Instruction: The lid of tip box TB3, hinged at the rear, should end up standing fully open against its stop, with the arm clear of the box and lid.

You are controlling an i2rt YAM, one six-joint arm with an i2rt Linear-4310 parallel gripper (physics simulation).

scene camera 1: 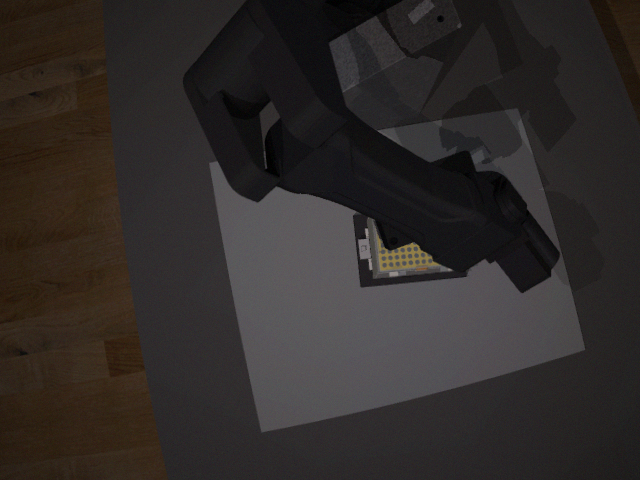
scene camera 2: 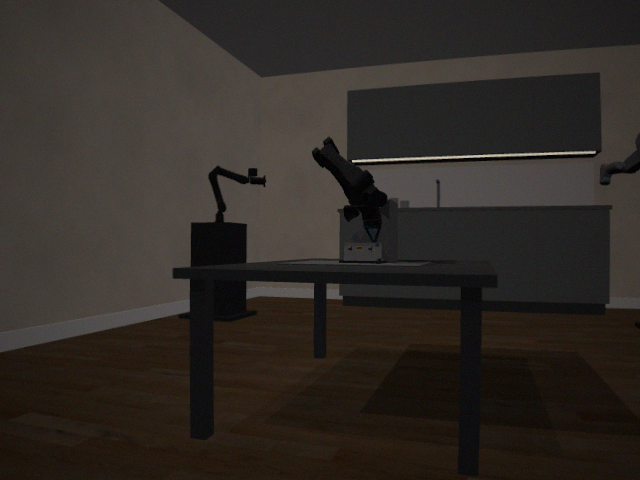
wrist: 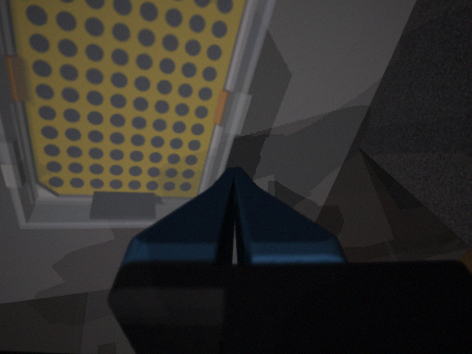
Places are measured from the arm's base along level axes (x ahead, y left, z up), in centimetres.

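Pixels of known places: gripper, fingertip midpoint: (scene camera 2: 374,242) (wrist: 234,178).
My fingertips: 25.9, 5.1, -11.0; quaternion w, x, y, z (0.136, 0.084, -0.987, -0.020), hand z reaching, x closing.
Note:
For each thing: its top centre in the pictures, then the offset to it from my fingertips, as dx, dy, dz. "spot": a spot on its surface instead. Level surfaces: height alone.
- tip box at its top centre: (wrist: 128,113) (scene camera 1: 420,235) (scene camera 2: 363,242) +4.6, -3.3, +0.1
- dark base at a spot on its surface: (scene camera 1: 392,282) spot: +9.3, -7.0, -6.8
- pale mat at its surface level: dz -7.6
The tip box (scene camera 1: 408,255) (scene camera 2: 362,252) (wrist: 120,107), with a yellow, grey-holed rack, stands upright; no TB3 label can be read. Its clear lid (wrist: 246,52) appears to lie down over the rack, though its exact angle is hard to tell. Orange tabs show on two opposite sides in the wrist view. My gripper (scene camera 2: 374,240) (wrist: 234,178) is shut and empty, its blue fingertips pointing down. In scene camera 2 the tips are at about the box's top, near its right end; in the wrist view they are beside a box corner. Contact cannot be told. The arm hides the fingers in scene camera 1.
The box sits on a dark base (scene camera 1: 392,282) on a pale mat (scene camera 1: 310,335) on the table (scene camera 2: 330,277). A speckled grey block (scene camera 1: 361,59) stands near the arm's base. My arm (scene camera 1: 403,178) crosses above the box. Another arm stands on a black pedestal (scene camera 2: 219,248) in the background.

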